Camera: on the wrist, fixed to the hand. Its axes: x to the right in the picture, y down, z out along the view.
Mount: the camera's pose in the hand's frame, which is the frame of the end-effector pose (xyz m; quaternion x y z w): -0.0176 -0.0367 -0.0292 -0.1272 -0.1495 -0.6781 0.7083
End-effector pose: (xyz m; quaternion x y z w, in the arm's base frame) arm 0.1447 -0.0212 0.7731 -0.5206 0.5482 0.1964 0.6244
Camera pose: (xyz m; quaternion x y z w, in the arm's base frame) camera 0.1550 -0.0547 0.8089 -0.7905 -0.0831 -0.1367 0.5912
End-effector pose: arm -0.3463 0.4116 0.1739 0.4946 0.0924 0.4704 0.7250
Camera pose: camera -0.3516 0.4139 0.1241 0.2658 0.2326 -0.2206 0.9092
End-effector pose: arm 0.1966 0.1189 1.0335 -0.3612 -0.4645 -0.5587 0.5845
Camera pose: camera 0.1654 0.0928 1.0043 0.0987 0.5902 0.7971 0.0802
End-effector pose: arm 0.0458 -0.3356 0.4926 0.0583 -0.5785 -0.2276 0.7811
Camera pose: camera 0.0584 -0.3658 0.4547 0.3002 -0.4580 -0.7732 0.3198
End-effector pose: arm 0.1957 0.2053 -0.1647 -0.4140 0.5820 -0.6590 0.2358
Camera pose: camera 0.1876 0.2437 -0.1336 0.8164 -0.1801 0.4907 0.2455
